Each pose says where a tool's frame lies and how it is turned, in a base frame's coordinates. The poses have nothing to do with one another.
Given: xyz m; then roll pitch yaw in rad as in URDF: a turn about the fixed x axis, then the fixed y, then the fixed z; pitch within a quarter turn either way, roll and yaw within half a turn.
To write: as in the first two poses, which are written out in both.
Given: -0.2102 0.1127 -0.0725 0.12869 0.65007 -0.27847
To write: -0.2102 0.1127 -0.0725 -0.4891 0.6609 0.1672
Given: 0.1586 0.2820 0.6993 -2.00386 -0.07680 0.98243
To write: 0.1586 0.2820 0.6993 2.5178 2.0025 -1.6554
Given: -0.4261 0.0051 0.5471 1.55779 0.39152 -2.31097
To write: -0.4261 0.0051 0.5471 2.4064 1.5588 1.1792
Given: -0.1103 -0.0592 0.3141 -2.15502 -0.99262 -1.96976
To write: -0.1103 -0.0592 0.3141 -0.9047 1.8770 -2.6431
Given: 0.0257 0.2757 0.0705 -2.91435 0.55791 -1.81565
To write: 0.0257 0.2757 0.0705 0.9141 2.5438 -0.3465
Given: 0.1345 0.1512 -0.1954 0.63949 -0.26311 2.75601
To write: 0.1345 0.1512 -0.1954 0.8488 0.6844 1.9948
